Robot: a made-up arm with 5 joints.
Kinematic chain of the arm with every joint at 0, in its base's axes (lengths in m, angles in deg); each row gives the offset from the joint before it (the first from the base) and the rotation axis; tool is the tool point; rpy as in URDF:
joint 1: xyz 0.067 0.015 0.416 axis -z
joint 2: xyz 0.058 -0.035 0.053 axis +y
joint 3: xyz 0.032 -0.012 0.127 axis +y
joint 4: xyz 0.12 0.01 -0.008 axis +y
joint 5: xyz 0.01 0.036 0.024 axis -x
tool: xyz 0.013 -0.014 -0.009 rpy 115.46 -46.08 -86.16
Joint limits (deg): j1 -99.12..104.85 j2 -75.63..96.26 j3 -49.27..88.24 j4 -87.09..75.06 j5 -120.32..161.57
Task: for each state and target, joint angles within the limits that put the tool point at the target. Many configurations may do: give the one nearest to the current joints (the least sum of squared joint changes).
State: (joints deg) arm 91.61 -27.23 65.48 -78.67 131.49
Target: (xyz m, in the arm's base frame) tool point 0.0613 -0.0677 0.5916
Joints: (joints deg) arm 94.81 -42.79 52.76 -78.30 130.51
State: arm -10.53 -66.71 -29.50 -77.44 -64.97
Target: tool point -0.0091 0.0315 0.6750
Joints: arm 10.61 -60.83 -40.87 -66.92 -68.39
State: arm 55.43 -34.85 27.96 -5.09 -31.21
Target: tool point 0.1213 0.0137 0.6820
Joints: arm -2.38 -55.63 2.58 -8.22 -48.43
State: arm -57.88 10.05 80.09 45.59 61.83
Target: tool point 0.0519 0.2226 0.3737
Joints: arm -98.00 48.16 31.00 39.84 71.70
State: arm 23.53 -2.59 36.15 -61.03 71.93
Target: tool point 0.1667 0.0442 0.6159
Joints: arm -23.10 -35.72 35.99 -71.00 80.20
